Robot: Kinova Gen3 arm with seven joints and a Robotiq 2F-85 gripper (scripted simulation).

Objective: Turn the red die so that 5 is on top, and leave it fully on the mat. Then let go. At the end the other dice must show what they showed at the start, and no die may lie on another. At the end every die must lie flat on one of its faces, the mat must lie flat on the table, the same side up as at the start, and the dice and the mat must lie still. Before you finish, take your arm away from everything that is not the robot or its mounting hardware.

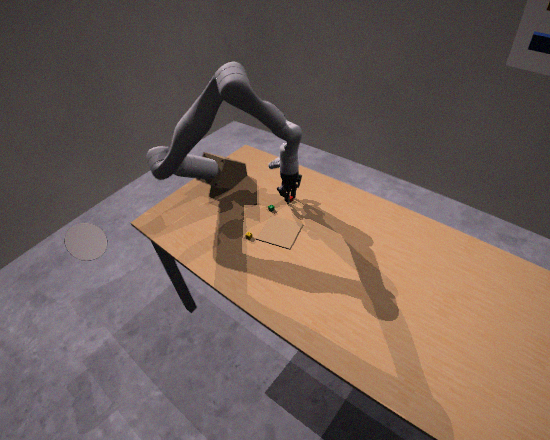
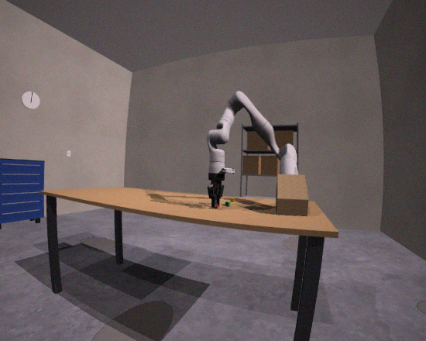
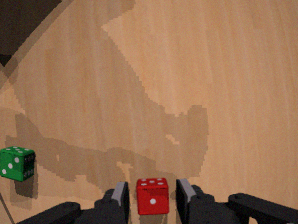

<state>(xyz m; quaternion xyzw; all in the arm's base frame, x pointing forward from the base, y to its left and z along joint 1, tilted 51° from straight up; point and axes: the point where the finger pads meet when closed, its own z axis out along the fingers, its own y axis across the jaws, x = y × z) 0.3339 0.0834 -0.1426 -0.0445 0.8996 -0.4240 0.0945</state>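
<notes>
Right now my hand is 1 cm above the red die. From my hand the other things lie so: tan mat (9 cm ahead, 17 cm to the right, 2 cm below); yellow die (2 cm ahead, 27 cm to the right, 1 cm below); green die (2 cm behind, 10 cm to the right, 1 cm below).
</notes>
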